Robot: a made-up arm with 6 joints. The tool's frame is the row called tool.
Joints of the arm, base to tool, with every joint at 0 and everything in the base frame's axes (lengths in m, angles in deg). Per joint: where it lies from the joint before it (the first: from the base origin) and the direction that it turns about. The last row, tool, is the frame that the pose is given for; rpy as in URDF.
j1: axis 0 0 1 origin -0.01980 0.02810 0.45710
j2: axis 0.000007 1 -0.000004 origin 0.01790 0.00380 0.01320
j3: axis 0.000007 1 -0.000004 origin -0.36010 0.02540 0.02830
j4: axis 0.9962 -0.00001 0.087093 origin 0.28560 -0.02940 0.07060
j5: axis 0.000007 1 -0.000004 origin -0.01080 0.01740 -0.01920
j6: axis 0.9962 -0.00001 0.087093 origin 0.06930 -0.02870 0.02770
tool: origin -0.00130 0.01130 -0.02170 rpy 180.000 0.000 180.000
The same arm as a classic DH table. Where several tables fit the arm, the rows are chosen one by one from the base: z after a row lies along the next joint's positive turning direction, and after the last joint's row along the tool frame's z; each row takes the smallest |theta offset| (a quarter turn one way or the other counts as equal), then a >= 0, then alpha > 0; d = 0 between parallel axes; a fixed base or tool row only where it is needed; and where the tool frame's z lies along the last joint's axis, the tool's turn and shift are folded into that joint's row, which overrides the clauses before.
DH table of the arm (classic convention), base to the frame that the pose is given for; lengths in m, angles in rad. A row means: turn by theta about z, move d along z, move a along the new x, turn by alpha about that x. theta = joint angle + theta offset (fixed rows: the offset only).
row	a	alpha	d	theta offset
base (fixed)	-0.0344	0.0000	0.0000	-0.9570
j1	0.0179	-1.5708	0.4703	0.9570
j2	-0.3612	0.0000	0.0000	0.0784
j3	-0.0455	1.5708	-0.0002	1.4052
j4	0.0182	-1.5708	0.2782	0.0000
j5	-0.0216	1.5708	-0.0113	0.0000
j6	0.0113	1.6580	0.0701	1.5708
tool (fixed)	0.0000	0.0000	0.0216	-1.5708

